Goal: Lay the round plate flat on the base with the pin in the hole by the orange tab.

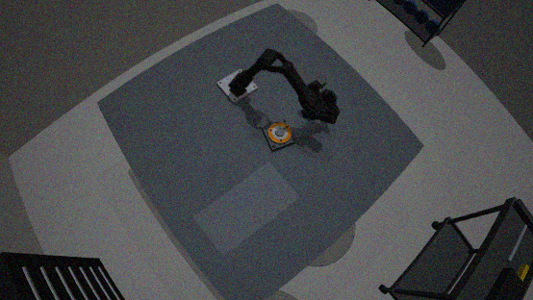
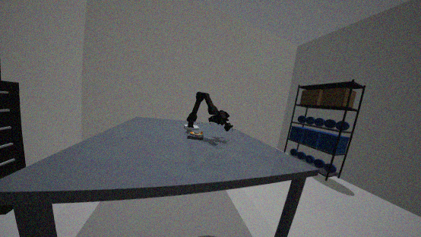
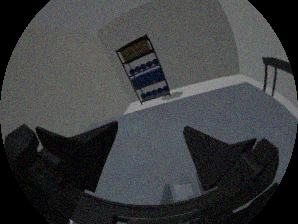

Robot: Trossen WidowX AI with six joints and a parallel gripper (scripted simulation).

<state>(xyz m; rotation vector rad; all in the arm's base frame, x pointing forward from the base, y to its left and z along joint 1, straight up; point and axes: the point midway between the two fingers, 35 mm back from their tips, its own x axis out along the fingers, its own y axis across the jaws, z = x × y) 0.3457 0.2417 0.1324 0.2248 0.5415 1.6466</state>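
The round plate lies 27 cm to the right of my gripper tip, 11 cm below it and 3 cm behind it.
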